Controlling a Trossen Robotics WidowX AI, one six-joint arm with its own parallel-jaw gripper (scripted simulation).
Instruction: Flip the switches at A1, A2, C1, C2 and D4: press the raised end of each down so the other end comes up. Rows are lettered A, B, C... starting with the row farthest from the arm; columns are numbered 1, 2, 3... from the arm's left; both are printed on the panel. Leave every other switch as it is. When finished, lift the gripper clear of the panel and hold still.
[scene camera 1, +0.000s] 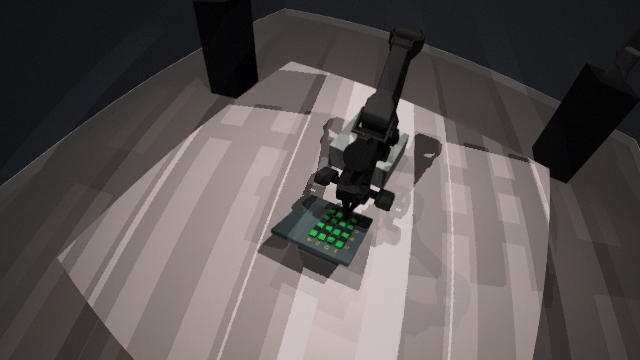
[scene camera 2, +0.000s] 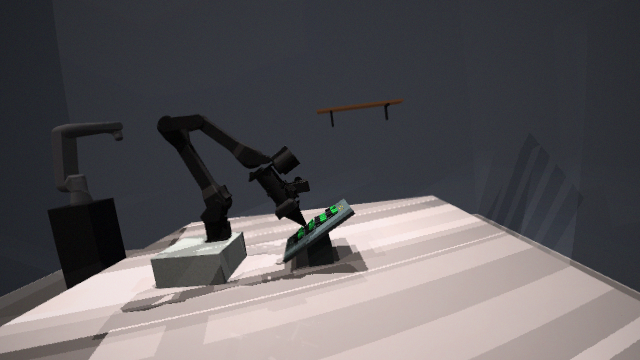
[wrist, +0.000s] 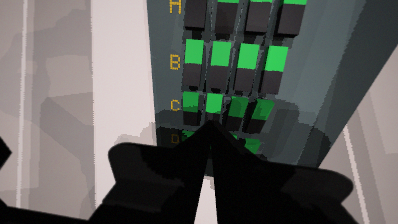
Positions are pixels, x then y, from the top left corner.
Labels:
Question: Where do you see the gripper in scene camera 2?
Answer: At 305, 225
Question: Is the gripper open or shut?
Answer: Shut.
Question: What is the gripper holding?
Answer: Nothing.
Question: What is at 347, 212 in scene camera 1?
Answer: The gripper.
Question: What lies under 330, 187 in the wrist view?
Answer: The gripper.

